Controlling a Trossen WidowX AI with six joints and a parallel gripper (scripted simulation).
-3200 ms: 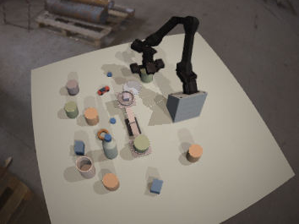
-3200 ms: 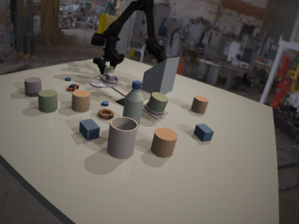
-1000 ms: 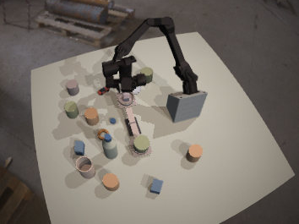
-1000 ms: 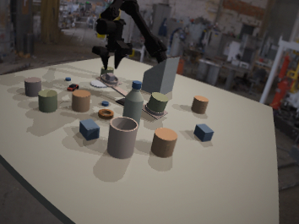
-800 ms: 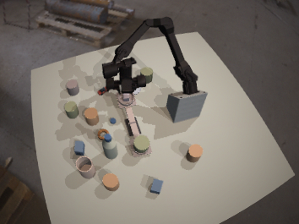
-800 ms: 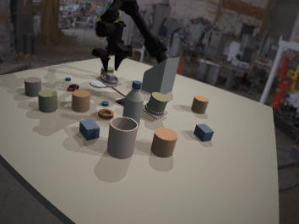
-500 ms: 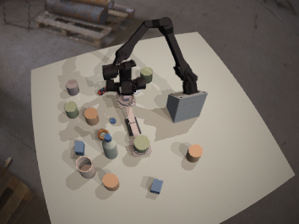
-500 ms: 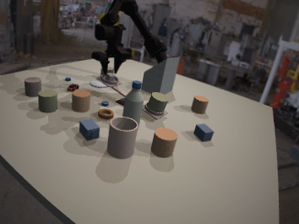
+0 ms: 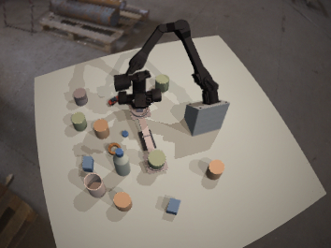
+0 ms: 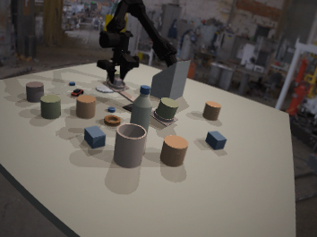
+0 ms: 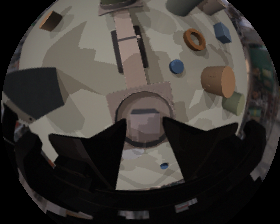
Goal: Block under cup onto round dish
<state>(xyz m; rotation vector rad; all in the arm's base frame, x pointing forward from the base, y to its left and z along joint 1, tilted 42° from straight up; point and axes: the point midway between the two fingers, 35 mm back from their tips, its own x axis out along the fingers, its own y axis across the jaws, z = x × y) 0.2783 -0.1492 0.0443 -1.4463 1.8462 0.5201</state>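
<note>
My gripper tip is 8 cm past the round dish, 11 cm to the left of it and 8 cm above it. The rest, counted from my gripper tip: toy car 8 cm ahead, 15 cm to the right, 7 cm below; balance beam 2 cm ahead, 12 cm to the left, 4 cm below; block 1 cm above.
</note>
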